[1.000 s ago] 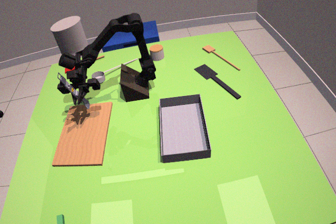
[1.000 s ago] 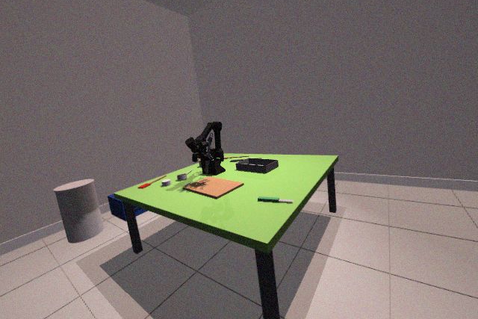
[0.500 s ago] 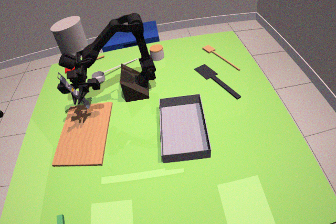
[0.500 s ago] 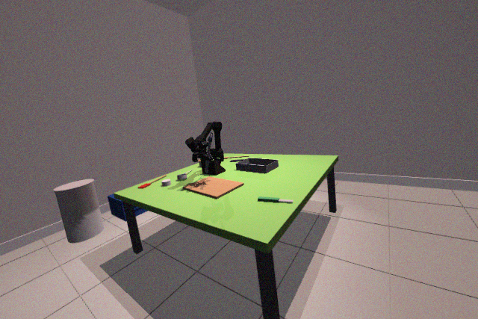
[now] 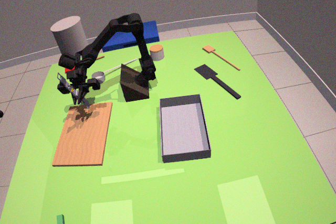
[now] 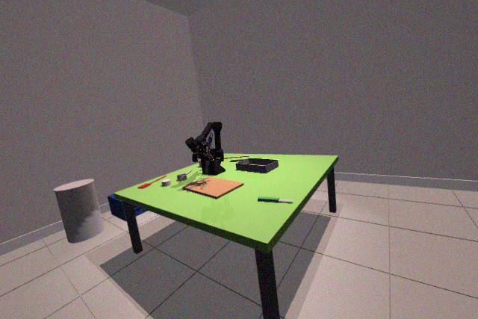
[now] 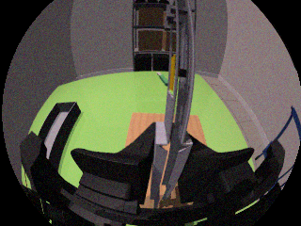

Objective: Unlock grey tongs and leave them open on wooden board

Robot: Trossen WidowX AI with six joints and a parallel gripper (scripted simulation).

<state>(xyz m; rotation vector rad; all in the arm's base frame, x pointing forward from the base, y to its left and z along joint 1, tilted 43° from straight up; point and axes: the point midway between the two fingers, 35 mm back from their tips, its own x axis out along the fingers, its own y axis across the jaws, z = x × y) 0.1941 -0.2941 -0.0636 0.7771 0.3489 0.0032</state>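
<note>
My gripper tip is 17 cm above the wooden board and 4 cm to the left of it. From my gripper tip the other things lie so: dark roasting tin: 42 cm to the left, 15 cm below, 9 cm ahead; then wood-topped pot: 49 cm behind, 37 cm to the left, 15 cm below; then red-handled tool: 58 cm behind, 18 cm below, 13 cm to the right.
</note>
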